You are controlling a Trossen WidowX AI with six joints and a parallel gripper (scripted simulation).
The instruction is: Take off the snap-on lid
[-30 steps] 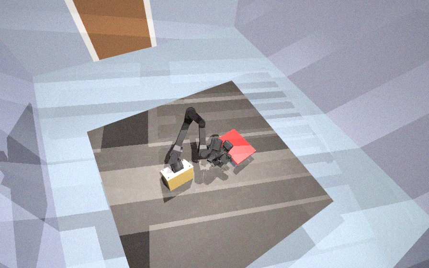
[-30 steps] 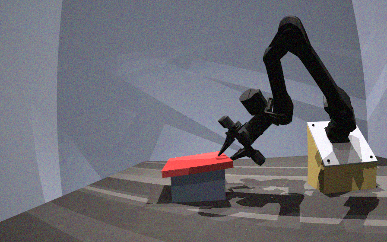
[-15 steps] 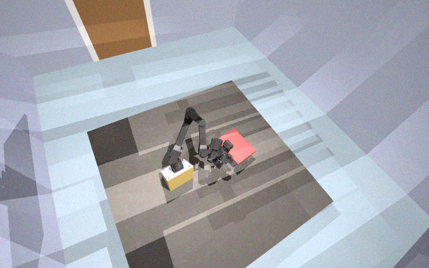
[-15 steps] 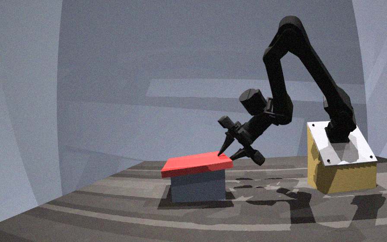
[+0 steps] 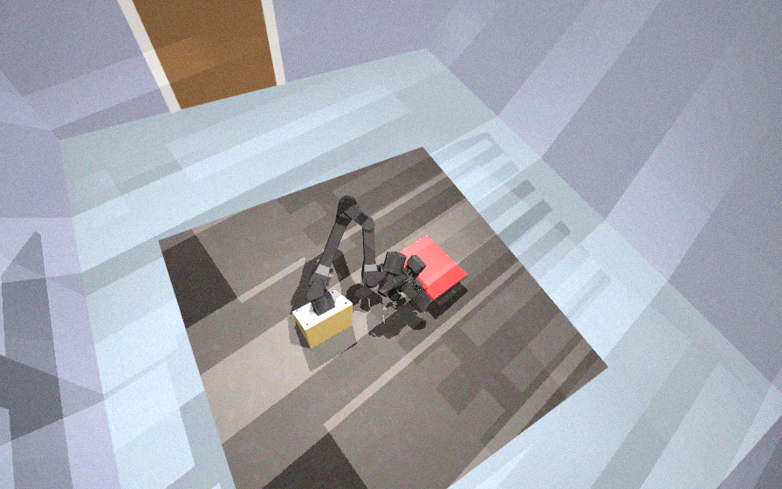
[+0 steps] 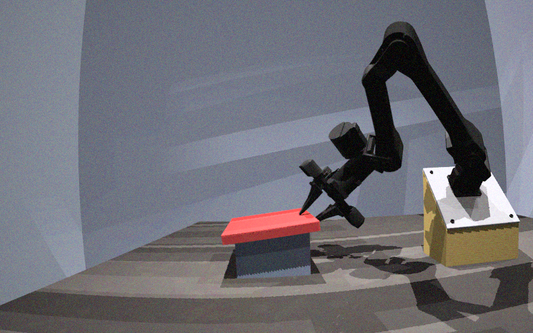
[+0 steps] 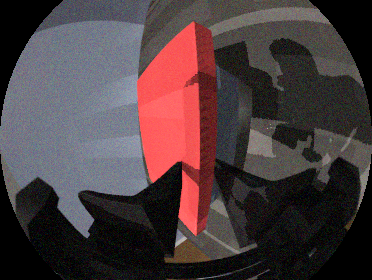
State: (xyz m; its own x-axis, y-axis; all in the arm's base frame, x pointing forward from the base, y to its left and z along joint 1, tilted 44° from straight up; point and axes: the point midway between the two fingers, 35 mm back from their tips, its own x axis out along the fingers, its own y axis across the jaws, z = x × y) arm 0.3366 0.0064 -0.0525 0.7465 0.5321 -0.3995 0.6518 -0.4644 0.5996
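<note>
Now: the red lid 80 mm ahead of my gripper tip and 10 mm to the left of it. Round my gripper tip: storage box 70 mm ahead, 50 mm below, 10 mm to the left.
</note>
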